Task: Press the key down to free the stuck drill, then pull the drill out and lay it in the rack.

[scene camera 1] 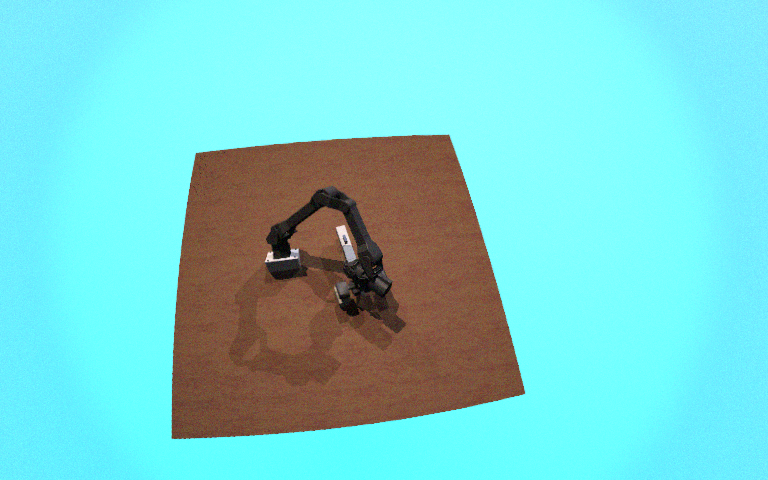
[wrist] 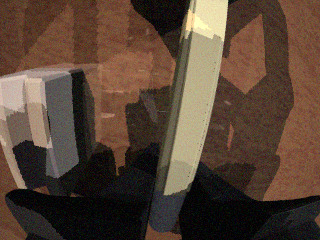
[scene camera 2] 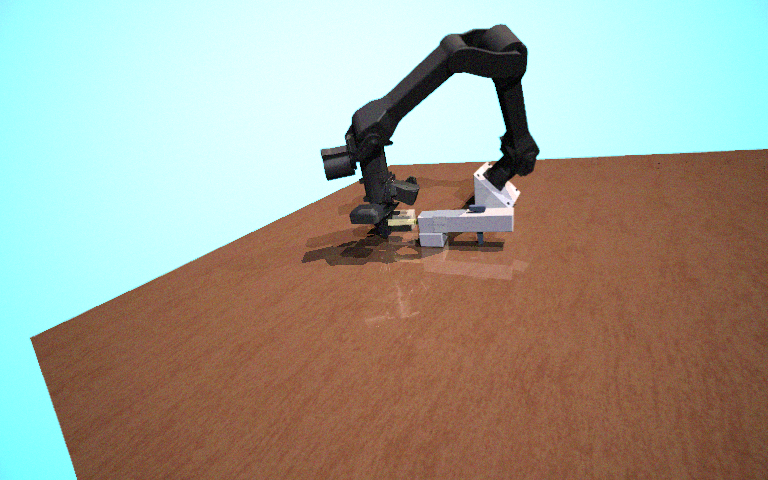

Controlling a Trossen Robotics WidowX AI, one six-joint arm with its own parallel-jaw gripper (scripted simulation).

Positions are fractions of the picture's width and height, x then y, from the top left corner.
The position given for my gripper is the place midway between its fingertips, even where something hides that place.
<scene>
My gripper (scene camera 2: 0.50, 0.49) carries a drill.
My gripper is seen too in the wrist view (wrist: 0.52, 0.63).
</scene>
